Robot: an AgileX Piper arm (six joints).
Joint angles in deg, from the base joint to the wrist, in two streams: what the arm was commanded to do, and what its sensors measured. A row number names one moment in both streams.
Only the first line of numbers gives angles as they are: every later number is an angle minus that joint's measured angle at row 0.
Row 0, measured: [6.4 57.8 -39.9 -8.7 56.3 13.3]
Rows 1 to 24, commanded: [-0.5 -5.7 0.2 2.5 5.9 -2.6]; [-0.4 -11.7 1.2 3.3 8.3 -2.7]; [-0.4 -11.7 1.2 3.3 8.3 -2.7]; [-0.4 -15.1 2.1 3.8 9.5 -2.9]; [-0.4 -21.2 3.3 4.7 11.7 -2.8]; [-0.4 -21.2 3.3 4.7 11.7 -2.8]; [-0.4 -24.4 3.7 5.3 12.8 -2.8]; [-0.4 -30.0 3.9 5.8 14.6 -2.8]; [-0.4 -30.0 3.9 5.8 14.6 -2.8]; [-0.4 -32.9 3.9 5.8 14.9 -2.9]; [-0.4 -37.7 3.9 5.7 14.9 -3.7]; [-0.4 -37.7 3.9 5.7 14.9 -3.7]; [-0.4 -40.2 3.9 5.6 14.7 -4.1]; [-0.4 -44.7 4.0 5.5 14.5 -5.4]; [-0.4 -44.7 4.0 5.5 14.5 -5.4]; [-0.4 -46.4 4.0 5.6 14.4 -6.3]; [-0.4 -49.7 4.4 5.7 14.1 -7.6]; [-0.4 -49.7 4.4 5.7 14.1 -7.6]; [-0.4 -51.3 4.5 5.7 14.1 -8.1]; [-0.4 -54.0 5.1 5.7 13.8 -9.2]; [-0.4 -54.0 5.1 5.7 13.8 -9.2]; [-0.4 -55.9 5.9 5.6 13.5 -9.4]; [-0.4 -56.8 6.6 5.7 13.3 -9.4]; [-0.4 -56.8 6.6 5.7 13.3 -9.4]
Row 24, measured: [0.0 -54.4 5.4 5.7 13.5 -8.3]
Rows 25 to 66, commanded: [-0.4 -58.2 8.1 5.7 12.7 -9.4]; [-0.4 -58.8 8.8 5.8 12.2 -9.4]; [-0.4 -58.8 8.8 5.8 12.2 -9.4]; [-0.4 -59.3 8.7 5.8 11.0 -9.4]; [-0.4 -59.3 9.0 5.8 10.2 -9.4]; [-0.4 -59.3 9.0 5.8 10.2 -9.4]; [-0.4 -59.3 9.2 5.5 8.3 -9.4]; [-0.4 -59.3 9.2 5.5 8.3 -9.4]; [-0.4 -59.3 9.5 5.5 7.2 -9.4]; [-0.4 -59.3 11.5 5.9 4.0 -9.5]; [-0.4 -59.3 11.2 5.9 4.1 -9.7]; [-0.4 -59.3 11.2 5.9 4.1 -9.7]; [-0.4 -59.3 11.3 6.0 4.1 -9.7]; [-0.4 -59.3 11.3 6.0 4.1 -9.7]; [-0.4 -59.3 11.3 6.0 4.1 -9.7]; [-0.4 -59.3 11.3 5.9 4.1 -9.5]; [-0.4 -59.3 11.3 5.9 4.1 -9.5]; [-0.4 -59.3 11.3 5.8 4.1 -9.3]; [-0.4 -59.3 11.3 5.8 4.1 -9.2]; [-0.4 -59.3 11.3 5.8 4.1 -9.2]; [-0.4 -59.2 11.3 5.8 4.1 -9.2]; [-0.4 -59.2 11.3 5.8 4.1 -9.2]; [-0.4 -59.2 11.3 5.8 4.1 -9.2]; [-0.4 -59.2 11.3 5.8 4.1 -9.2]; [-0.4 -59.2 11.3 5.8 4.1 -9.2]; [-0.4 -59.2 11.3 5.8 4.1 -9.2]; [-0.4 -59.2 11.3 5.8 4.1 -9.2]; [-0.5 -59.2 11.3 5.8 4.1 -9.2]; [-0.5 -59.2 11.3 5.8 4.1 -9.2]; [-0.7 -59.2 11.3 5.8 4.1 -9.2]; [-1.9 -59.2 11.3 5.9 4.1 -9.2]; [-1.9 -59.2 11.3 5.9 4.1 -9.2]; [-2.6 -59.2 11.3 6.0 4.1 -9.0]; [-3.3 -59.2 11.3 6.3 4.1 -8.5]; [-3.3 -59.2 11.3 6.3 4.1 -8.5]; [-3.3 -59.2 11.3 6.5 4.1 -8.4]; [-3.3 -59.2 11.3 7.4 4.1 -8.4]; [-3.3 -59.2 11.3 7.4 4.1 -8.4]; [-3.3 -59.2 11.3 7.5 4.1 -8.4]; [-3.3 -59.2 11.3 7.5 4.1 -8.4]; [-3.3 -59.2 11.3 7.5 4.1 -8.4]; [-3.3 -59.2 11.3 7.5 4.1 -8.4]
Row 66, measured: [-3.0 -58.0 11.1 7.3 4.6 -8.5]
